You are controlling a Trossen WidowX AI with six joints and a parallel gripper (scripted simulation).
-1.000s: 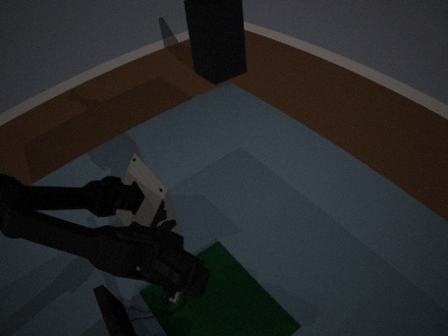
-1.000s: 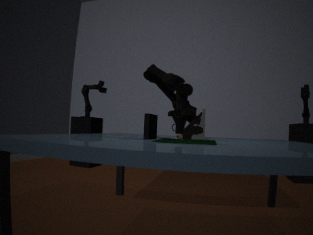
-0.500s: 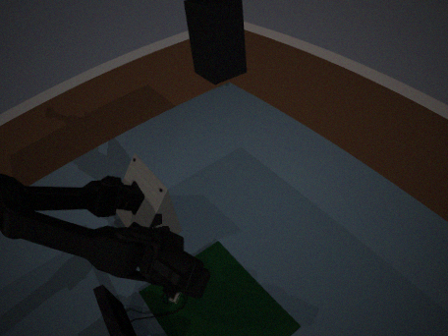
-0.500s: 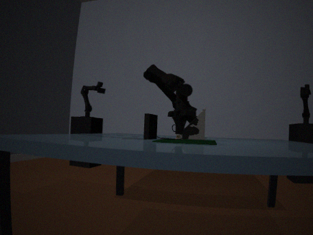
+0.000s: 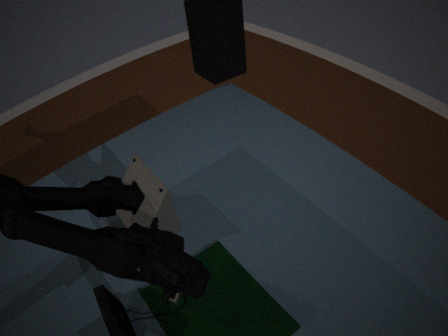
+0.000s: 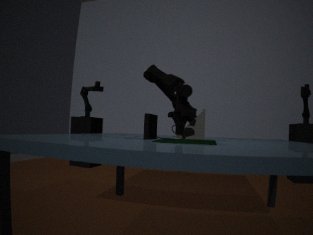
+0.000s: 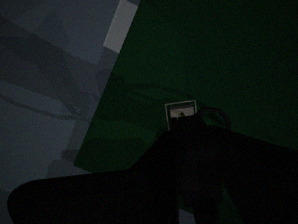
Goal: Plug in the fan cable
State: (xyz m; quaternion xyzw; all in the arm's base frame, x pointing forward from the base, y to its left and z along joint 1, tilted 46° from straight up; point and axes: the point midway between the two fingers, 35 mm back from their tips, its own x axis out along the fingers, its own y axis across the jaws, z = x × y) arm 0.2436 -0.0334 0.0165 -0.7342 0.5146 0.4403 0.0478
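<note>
Right now my gripper tip is 4 cm above the white four-pin header, 1 cm to the left of it and 1 cm short of it. From my gripper tip the other things lie so: green board (9 cm ahead, 5 cm to the left, 5 cm below); then black fan (14 cm to the right, 2 cm above, 1 cm ahead); then black plug (1 cm to the right, 1 cm ahead, 1 cm above).
</note>
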